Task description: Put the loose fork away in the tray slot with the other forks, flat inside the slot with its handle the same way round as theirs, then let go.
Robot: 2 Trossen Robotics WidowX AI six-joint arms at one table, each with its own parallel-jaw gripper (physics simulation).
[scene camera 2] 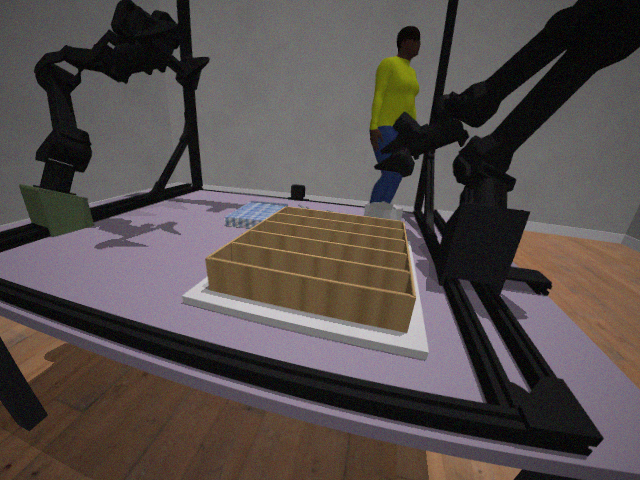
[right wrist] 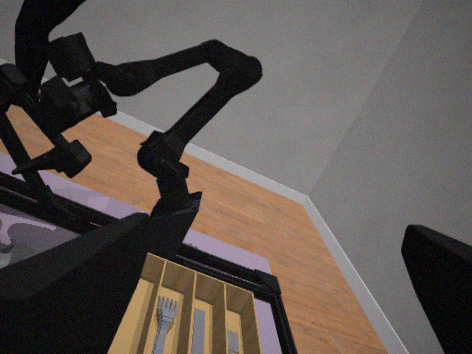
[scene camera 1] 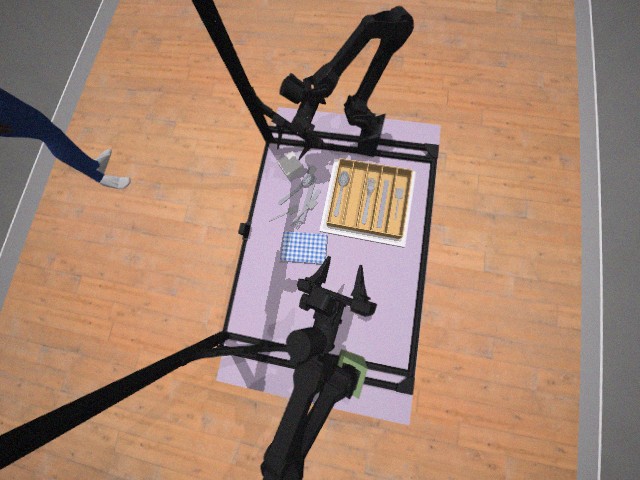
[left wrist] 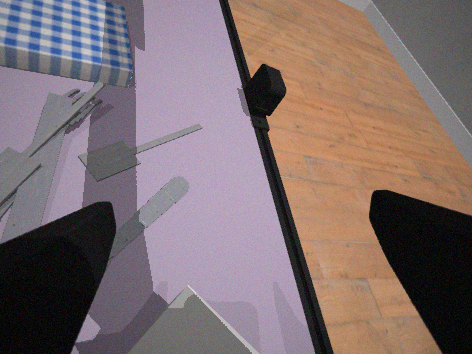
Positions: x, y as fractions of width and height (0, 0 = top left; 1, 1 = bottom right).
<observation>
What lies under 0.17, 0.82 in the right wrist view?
My right gripper.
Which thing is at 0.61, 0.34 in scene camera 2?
My left gripper.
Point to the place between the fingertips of my right gripper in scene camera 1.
At 0.54, 0.54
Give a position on a wooden cutlery tray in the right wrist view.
At 0.48, 0.87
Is my left gripper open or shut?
Open.
</observation>
